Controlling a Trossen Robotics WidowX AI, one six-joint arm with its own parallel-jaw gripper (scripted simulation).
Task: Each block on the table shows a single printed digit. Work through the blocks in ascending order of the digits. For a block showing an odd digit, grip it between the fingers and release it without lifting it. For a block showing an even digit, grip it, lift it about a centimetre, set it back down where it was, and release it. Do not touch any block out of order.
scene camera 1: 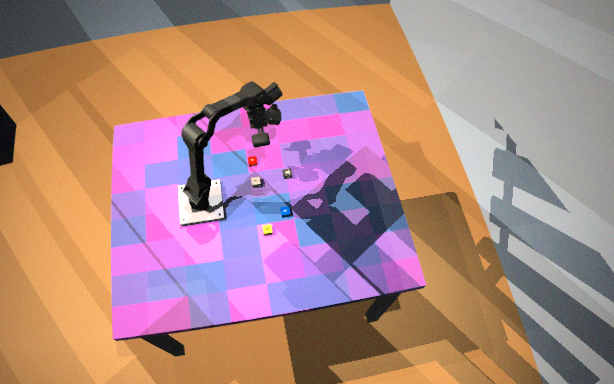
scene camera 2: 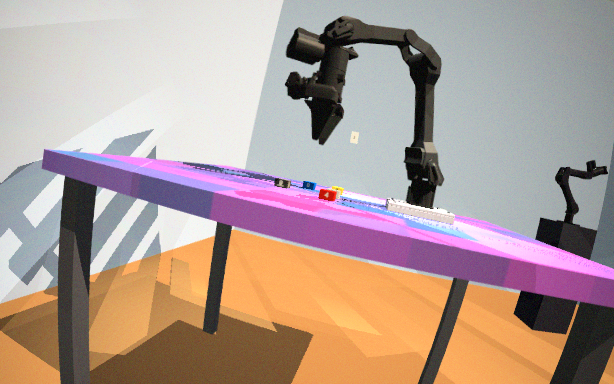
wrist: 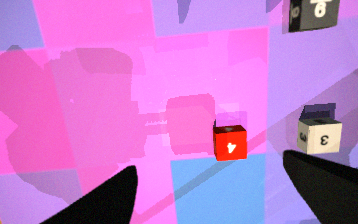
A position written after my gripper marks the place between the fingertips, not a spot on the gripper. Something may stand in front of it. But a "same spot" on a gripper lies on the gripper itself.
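My gripper is visible in scene camera 1 (259, 137), in scene camera 2 and in the wrist view. On my gripper, (wrist: 319, 182) and (scene camera 2: 322, 133) are the same spot.
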